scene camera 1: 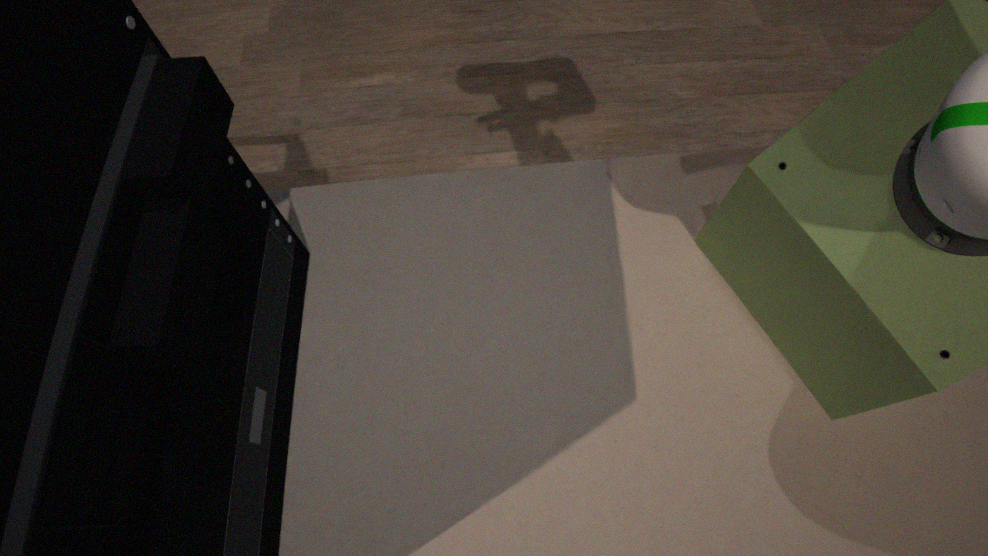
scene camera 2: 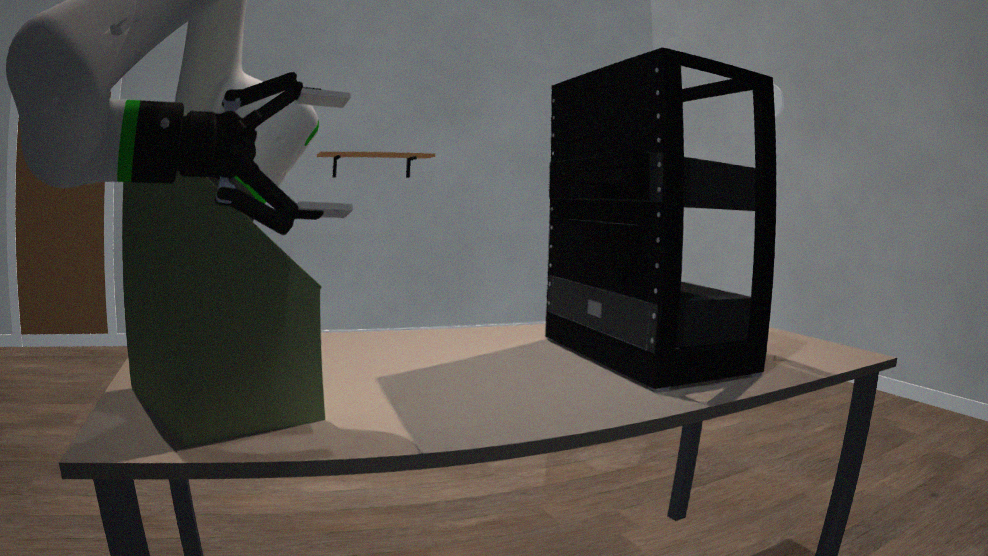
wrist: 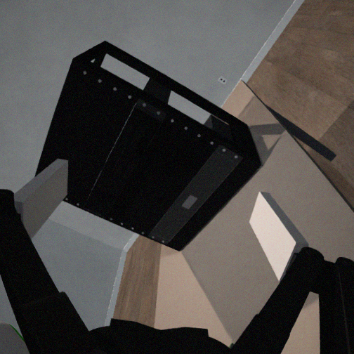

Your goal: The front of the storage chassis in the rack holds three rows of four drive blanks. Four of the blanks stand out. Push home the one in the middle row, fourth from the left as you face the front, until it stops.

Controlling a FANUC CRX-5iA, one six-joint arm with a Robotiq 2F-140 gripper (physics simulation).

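The gripper (scene camera 2: pixel 346 152) is visible, and the wrist view shows the gripper (wrist: pixel 163 192) as well. A black rack (scene camera 1: pixel 159 292) is visible; scene camera 2 also shows the black rack (scene camera 2: pixel 614 293), as does the wrist view (wrist: pixel 167 174).
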